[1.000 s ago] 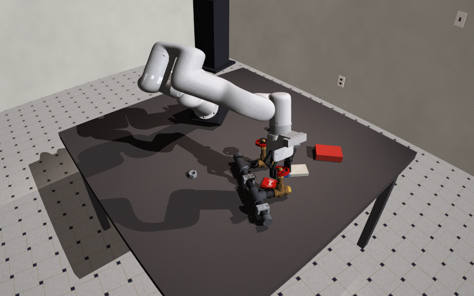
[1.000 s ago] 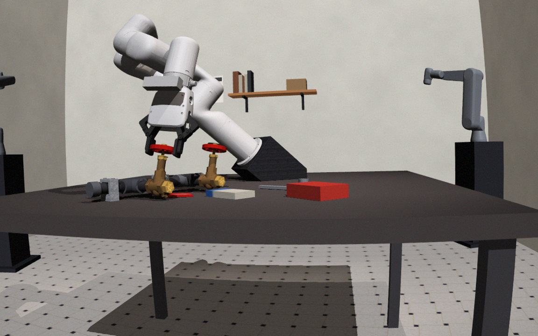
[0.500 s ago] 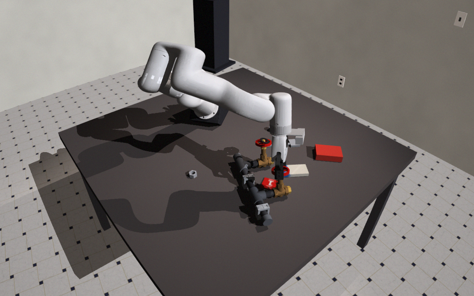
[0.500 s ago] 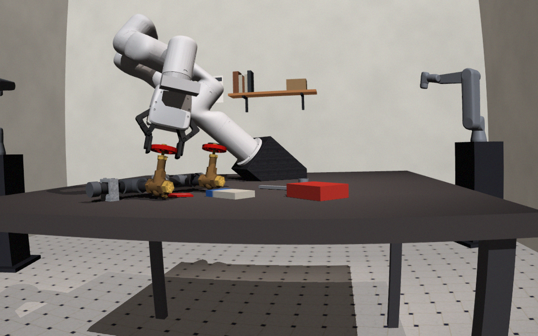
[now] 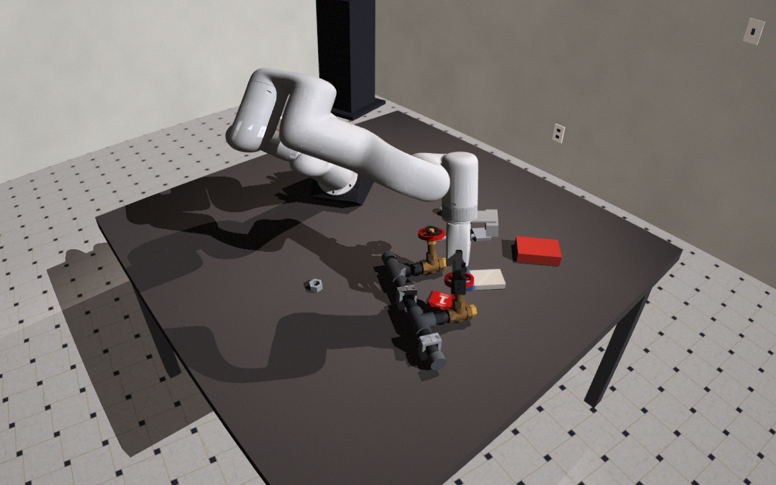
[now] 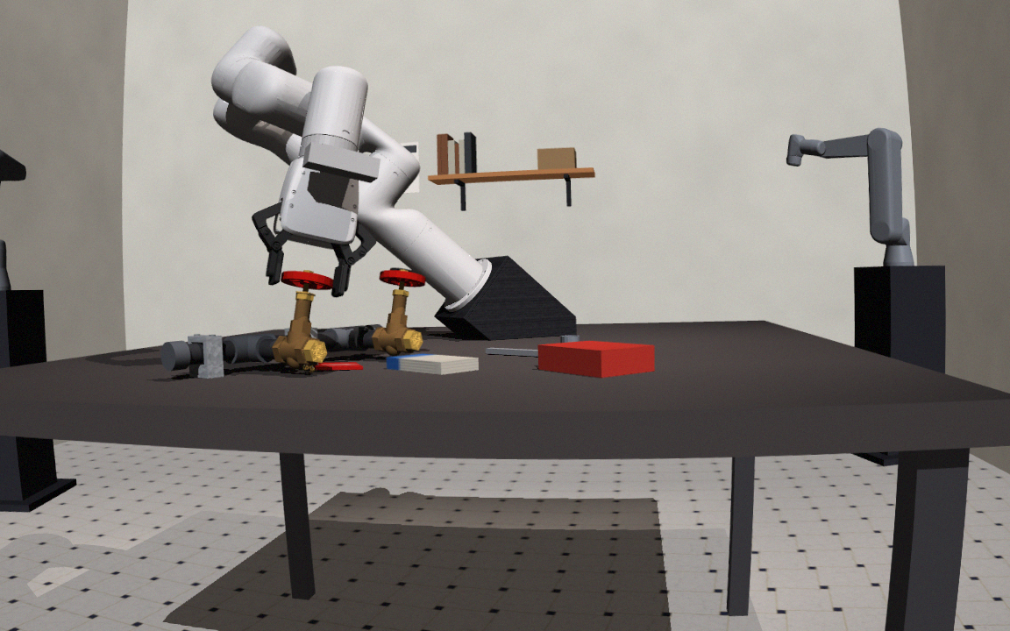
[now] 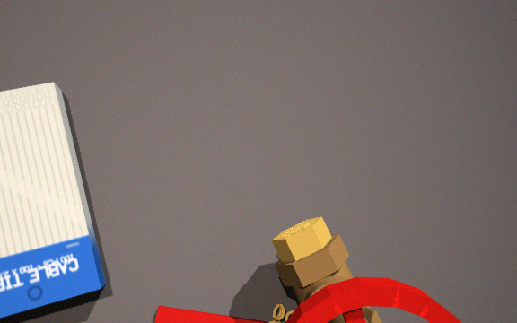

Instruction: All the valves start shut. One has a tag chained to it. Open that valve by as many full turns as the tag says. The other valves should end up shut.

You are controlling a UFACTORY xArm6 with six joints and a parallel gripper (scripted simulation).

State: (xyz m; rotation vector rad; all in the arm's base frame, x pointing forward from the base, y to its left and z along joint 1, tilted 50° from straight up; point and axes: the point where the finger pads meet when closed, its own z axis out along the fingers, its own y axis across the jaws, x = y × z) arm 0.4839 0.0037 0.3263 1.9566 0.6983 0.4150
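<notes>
The red tag is 11 cm below my hand, 5 cm behind it and 2 cm to the left of it. Round my hand: grey nut: 33 cm behind, 11 cm to the right, 11 cm below; then cable-tie box: 15 cm to the left, 11 cm below; then grey flat tool: 31 cm to the left, 12 cm behind, 11 cm below.
</notes>
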